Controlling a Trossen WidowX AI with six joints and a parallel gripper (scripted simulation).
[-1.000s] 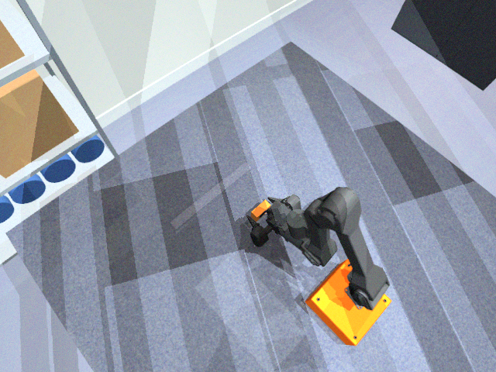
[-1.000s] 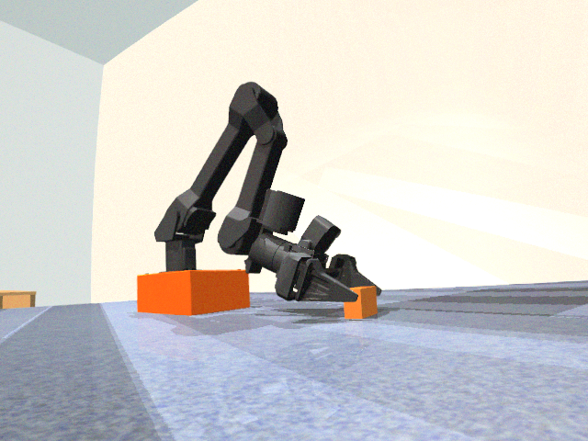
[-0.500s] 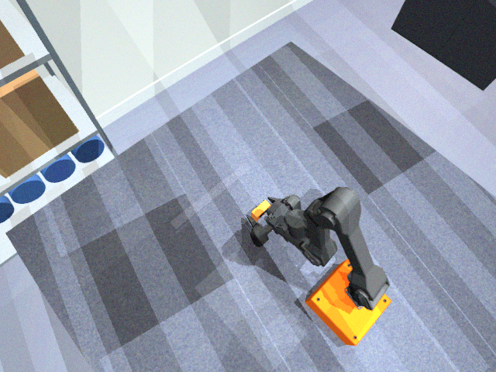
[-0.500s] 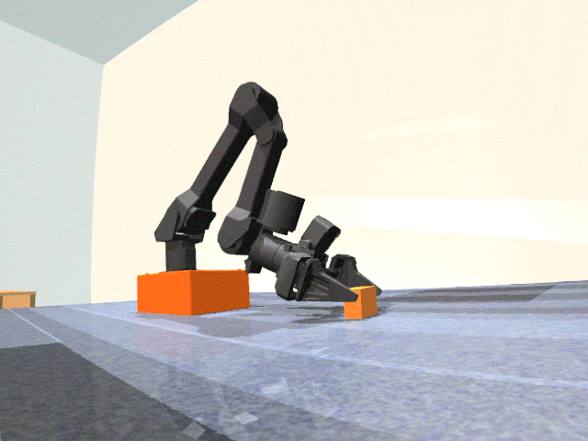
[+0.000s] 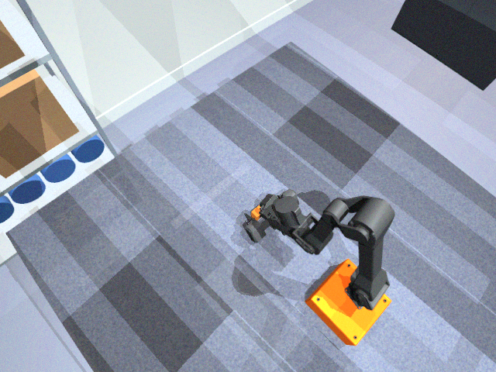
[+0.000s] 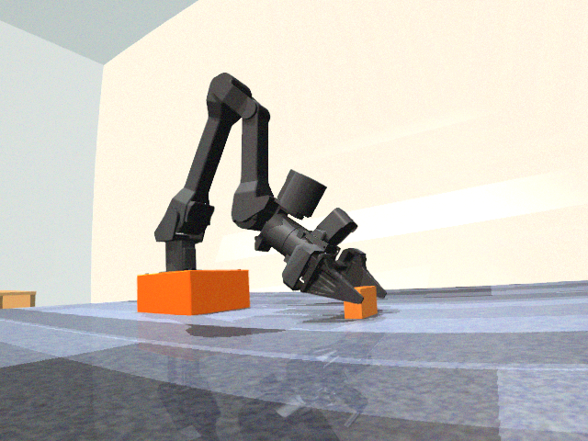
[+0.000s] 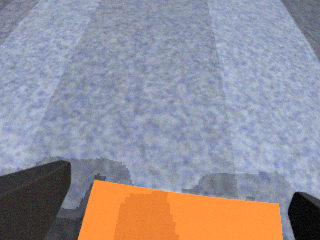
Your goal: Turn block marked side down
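The orange block lies 3 cm behind my gripper tip.
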